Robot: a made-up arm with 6 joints.
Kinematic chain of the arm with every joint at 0, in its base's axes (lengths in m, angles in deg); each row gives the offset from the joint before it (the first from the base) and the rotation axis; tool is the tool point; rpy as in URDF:
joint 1: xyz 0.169 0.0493 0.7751 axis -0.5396 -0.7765 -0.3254
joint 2: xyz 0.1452 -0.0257 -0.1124 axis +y
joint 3: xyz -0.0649 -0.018 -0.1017 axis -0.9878 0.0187 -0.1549
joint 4: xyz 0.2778 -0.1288 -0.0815 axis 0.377 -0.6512 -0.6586
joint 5: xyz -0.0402 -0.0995 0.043 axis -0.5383 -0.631 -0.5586
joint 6: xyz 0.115 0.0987 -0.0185 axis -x
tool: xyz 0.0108 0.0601 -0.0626 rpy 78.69 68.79 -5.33
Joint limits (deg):
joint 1: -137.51..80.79
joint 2: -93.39..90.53
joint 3: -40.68..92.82
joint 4: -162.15..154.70
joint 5: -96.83..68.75
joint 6: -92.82..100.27
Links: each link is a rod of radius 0.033 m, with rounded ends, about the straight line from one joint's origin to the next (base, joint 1, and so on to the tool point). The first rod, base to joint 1, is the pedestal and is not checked.
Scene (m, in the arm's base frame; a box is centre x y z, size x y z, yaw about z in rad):
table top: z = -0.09
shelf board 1: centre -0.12 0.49 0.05 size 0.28 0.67 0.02 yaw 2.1
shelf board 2: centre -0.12 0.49 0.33 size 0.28 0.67 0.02 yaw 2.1
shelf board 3: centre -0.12 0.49 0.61 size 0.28 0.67 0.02 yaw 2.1
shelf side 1: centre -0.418 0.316 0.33 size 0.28 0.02 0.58 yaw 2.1
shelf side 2: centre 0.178 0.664 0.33 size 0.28 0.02 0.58 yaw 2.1
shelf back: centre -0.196 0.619 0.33 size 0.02 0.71 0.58 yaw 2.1
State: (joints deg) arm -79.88 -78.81 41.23 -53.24 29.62 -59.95
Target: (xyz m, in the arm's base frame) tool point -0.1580 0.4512 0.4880
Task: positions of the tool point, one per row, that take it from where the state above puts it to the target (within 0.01 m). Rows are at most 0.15 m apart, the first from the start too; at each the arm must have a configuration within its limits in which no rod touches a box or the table.
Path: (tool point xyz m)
1: 0.3450 0.2225 0.3929
2: 0.2288 0.3010 0.3832
3: 0.1043 0.3629 0.4151
4: 0.0247 0.4107 0.4219
5: -0.0648 0.4416 0.4463
6: -0.1580 0.4512 0.4880

